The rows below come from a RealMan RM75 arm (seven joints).
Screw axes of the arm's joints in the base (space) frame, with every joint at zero. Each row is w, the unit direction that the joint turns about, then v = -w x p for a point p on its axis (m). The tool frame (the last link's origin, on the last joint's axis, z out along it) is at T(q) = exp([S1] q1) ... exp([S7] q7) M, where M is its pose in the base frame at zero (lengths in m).
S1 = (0, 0, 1, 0, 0, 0)
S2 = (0, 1, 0, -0.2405, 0, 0)
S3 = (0, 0, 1, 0, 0, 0)
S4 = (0, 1, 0, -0.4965, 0, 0)
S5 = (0, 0, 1, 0, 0, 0)
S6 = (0, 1, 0, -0.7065, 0, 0)
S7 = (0, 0, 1, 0, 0, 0)
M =
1 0 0 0
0 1 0 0
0 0 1 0.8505
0 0 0 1
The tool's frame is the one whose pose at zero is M.
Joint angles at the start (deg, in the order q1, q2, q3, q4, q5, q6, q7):
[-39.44, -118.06, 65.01, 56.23, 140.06, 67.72, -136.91]
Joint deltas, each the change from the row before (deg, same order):
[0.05, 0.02, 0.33, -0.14, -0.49, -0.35, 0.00]
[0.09, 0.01, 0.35, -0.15, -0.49, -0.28, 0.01]
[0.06, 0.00, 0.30, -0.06, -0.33, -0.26, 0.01]
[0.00, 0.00, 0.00, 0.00, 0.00, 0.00, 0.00]
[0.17, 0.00, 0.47, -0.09, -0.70, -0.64, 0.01]
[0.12, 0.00, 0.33, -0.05, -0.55, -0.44, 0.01]
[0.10, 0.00, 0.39, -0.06, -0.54, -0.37, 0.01]
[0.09, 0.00, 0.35, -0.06, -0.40, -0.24, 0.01]
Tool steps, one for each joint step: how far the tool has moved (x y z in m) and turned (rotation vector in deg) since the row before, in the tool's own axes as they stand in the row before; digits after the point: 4 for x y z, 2 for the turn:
[0.0003, 0.0008, 0.0009, -0.17, 0.25, -0.05]
[-0.0002, 0.0009, 0.0010, -0.23, 0.16, -0.07]
[0.0001, 0.0007, 0.0007, -0.11, 0.15, 0.03]
[0.0000, 0.0000, 0.0000, 0.00, 0.00, 0.00]
[0.0004, 0.0009, 0.0011, -0.12, 0.49, -0.10]
[0.0004, 0.0007, 0.0007, -0.12, 0.38, -0.09]
[0.0003, 0.0010, 0.0009, -0.18, 0.29, -0.03]
[-0.0001, 0.0009, 0.0008, -0.17, 0.13, 0.00]

